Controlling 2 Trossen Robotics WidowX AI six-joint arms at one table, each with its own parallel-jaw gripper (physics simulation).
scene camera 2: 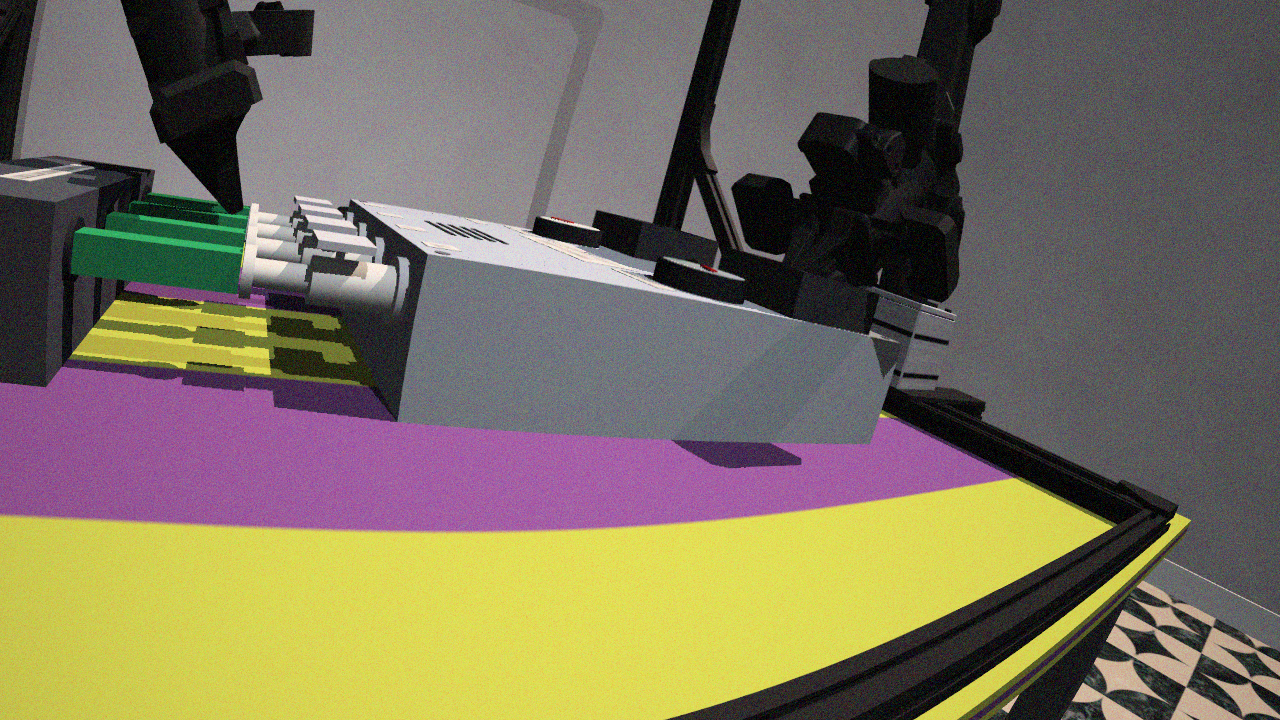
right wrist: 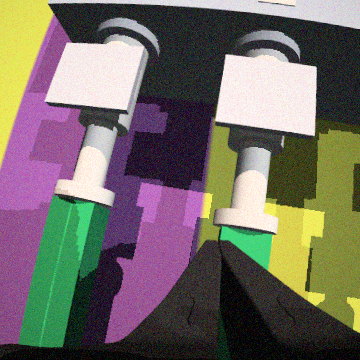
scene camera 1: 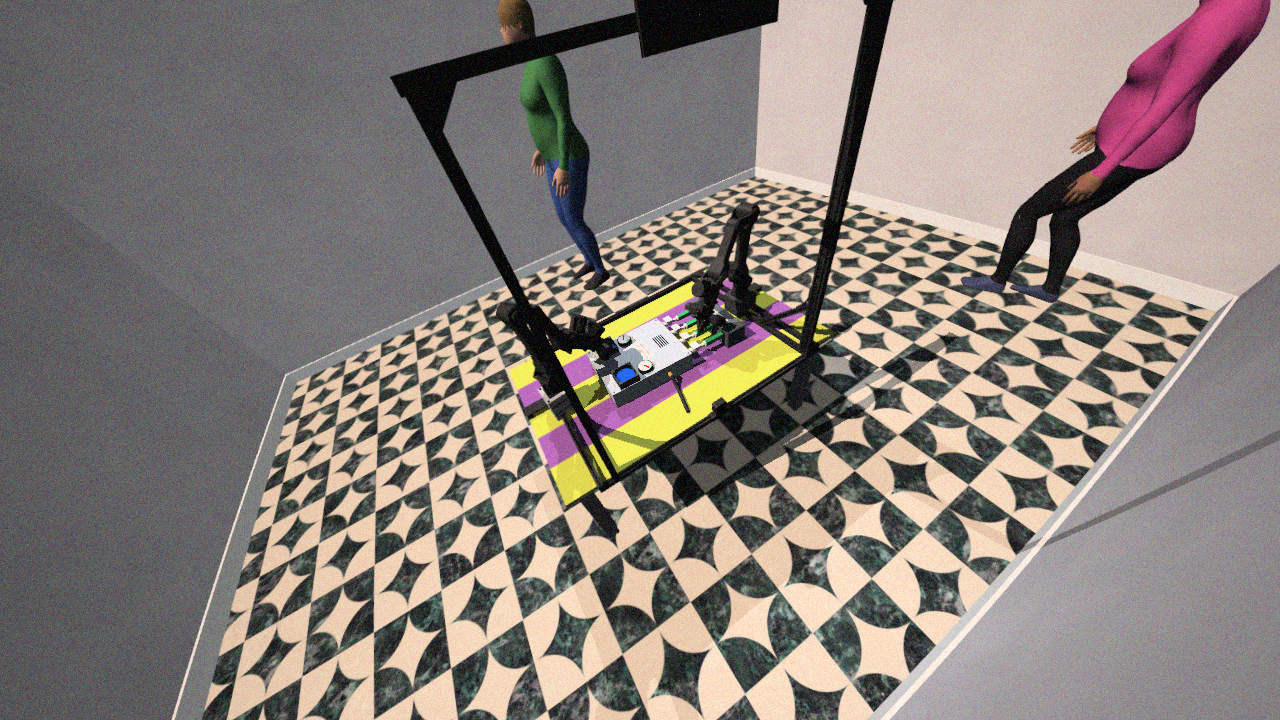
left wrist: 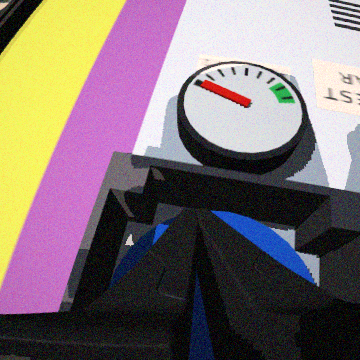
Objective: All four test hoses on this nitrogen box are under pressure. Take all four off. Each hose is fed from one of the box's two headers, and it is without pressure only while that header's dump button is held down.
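Places are measured from the left arm's base along level axes (x ahead, y left, z up), in metres.
Pixels of known places: left gripper, fingertip midpoint: (scene camera 2: pixel 778 291) (scene camera 1: pixel 611 343) (left wrist: pixel 194 219); right gripper, fingertip midpoint: (scene camera 2: pixel 236 211) (right wrist: pixel 215 250) (scene camera 1: pixel 698 332); left arm's base, link origin: (scene camera 2: pixel 902 296) (scene camera 1: pixel 553 389); right arm's base, link origin: (scene camera 1: pixel 740 293).
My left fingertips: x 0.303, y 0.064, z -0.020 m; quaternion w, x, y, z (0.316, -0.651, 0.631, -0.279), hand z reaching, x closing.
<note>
For each thing: its top centre in the pictures, then the offset to it from my left fingertips. "spot": a spot on its surface instead.
- dark guard, surface spot: (left wrist: pixel 240 192) spot: 0.015 m right, 0.007 m ahead, 0.010 m up
- gauge, surface spot: (left wrist: pixel 225 125) spot: 0.012 m right, 0.040 m ahead, 0.003 m up
- green hose, surface spot: (right wrist: pixel 250 245) spot: 0.188 m right, 0.308 m ahead, 0.027 m down
- dark block, surface spot: (scene camera 2: pixel 31 286) spot: 0.031 m right, 0.424 m ahead, 0.048 m down
- second white fitting, surface spot: (right wrist: pixel 267 95) spot: 0.182 m right, 0.254 m ahead, 0.015 m down
- thin dark stick, surface spot: (scene camera 1: pixel 682 394) spot: 0.363 m right, 0.070 m ahead, 0.078 m down
The nitrogen box (scene camera 1: pixel 666 340) (scene camera 2: pixel 581 358) has a pale top with gauges and blue buttons in dark guards. My left gripper (left wrist: pixel 194 219) is shut, its tips inside a dark guard (left wrist: pixel 240 192) over a blue button (left wrist: pixel 265 232); how deep the button sits is hidden. The red needle of the gauge (left wrist: pixel 225 125) beside it rests at the low end, off the green band. Another blue button (scene camera 1: pixel 625 375) stands uncovered. Several green hoses (scene camera 2: pixel 161 259) (right wrist: pixel 65 270) run to white fittings (scene camera 2: pixel 353 279) (right wrist: pixel 95 75) on the box. My right gripper (right wrist: pixel 215 250) (scene camera 2: pixel 238 209) is shut and empty, its tips over one green hose (right wrist: pixel 250 245) just behind its white collar.
A dark block (scene camera 2: pixel 31 286) stands at the hoses' far ends. A second white fitting (right wrist: pixel 267 95) is beside the first. Black frame posts (scene camera 1: pixel 841 197) rise from the table's edges. A thin dark stick (scene camera 1: pixel 682 394) is near the box. Two people stand beyond the table.
</note>
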